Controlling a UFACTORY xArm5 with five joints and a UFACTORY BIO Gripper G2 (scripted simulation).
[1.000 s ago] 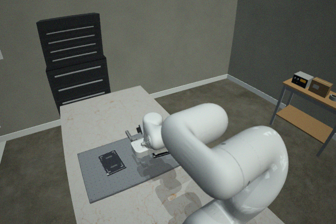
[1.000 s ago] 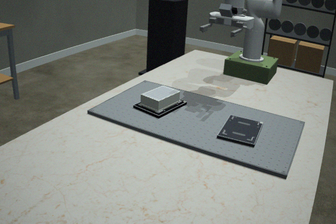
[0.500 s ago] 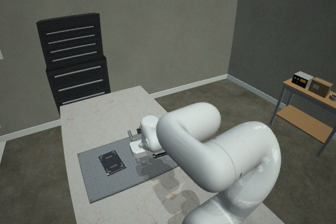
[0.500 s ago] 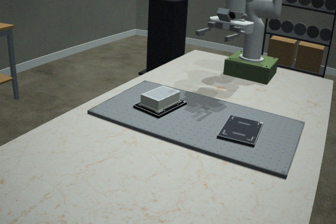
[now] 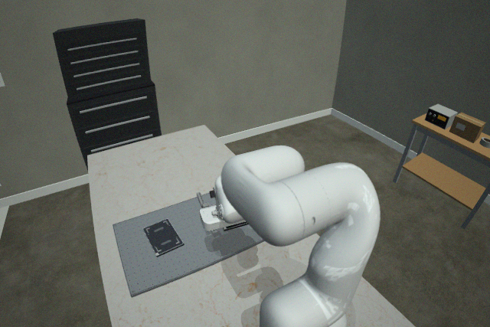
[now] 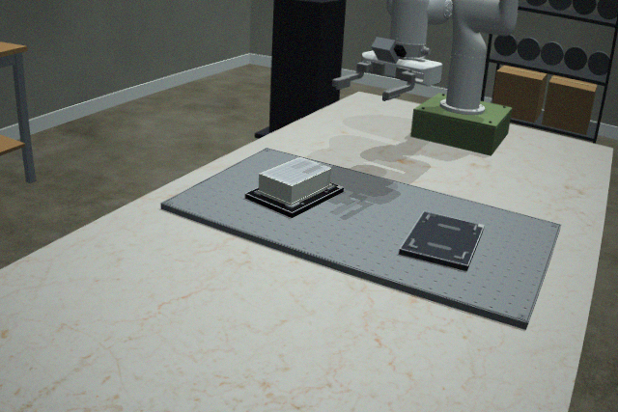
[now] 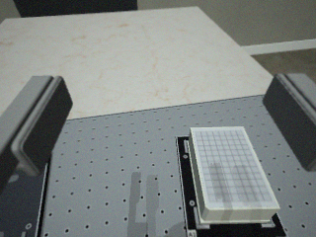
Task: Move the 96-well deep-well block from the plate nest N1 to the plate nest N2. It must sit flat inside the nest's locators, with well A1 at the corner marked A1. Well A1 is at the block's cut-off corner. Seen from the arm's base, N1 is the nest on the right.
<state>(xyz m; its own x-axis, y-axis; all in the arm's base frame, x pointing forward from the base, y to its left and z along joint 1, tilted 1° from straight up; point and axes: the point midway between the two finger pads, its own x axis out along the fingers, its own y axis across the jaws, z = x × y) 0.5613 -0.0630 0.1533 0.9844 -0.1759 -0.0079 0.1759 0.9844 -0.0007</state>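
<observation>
The white 96-well deep-well block is 7 cm ahead of my hand, 10 cm to the right of it and 19 cm below it. Also, from my hand: plate nest N2 (9 cm ahead, 21 cm to the left, 22 cm below); then black plate nest N1 (7 cm ahead, 10 cm to the right, 22 cm below).
</observation>
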